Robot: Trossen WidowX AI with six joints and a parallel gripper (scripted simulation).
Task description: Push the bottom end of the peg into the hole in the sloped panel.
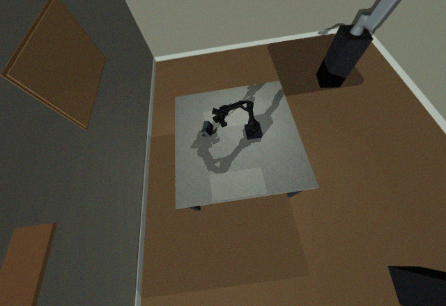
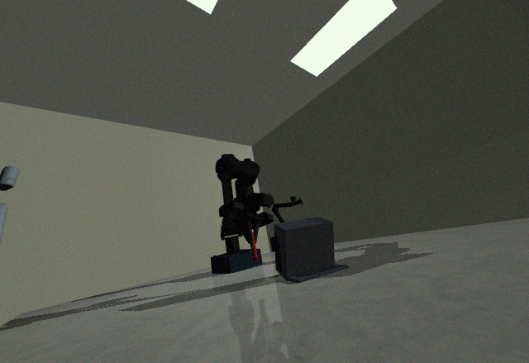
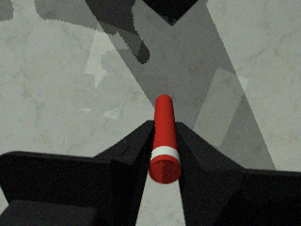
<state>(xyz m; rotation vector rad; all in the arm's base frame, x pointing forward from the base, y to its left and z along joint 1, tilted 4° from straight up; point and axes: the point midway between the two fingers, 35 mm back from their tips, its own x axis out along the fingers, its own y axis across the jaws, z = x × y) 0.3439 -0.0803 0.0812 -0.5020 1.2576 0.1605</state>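
My gripper tip is 130 mm short of the sloped panel, 70 mm to the right of it and 30 mm above it. From my gripper tip the other things lie so: round red peg 20 mm above; then thin foot plate 160 mm ahead, 80 mm below, 60 mm to the left.
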